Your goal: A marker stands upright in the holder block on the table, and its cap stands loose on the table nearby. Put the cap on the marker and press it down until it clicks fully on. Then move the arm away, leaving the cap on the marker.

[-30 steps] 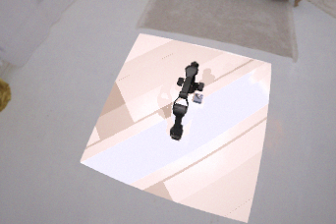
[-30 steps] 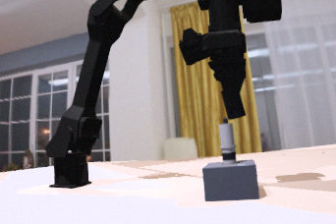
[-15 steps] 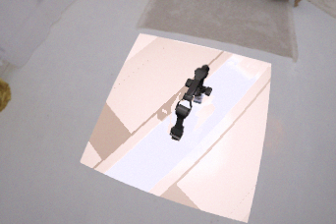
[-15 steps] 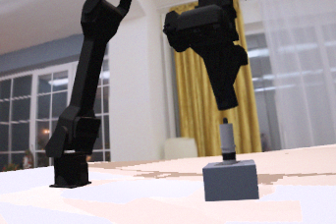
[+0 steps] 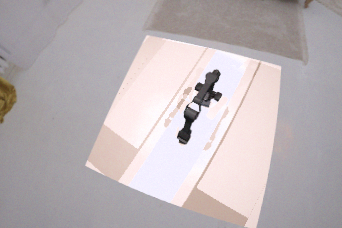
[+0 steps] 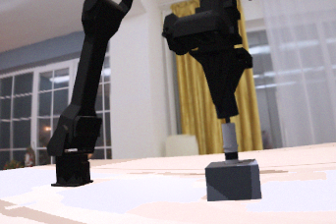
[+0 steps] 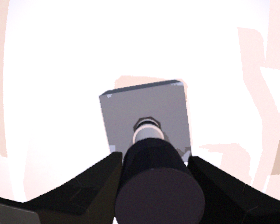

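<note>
Now: the grey holder block 100 mm below my gripper tip and 10 mm ahead of it. The rest, counted from my gripper tip: dark cap 10 mm ahead, 10 mm above.
</note>
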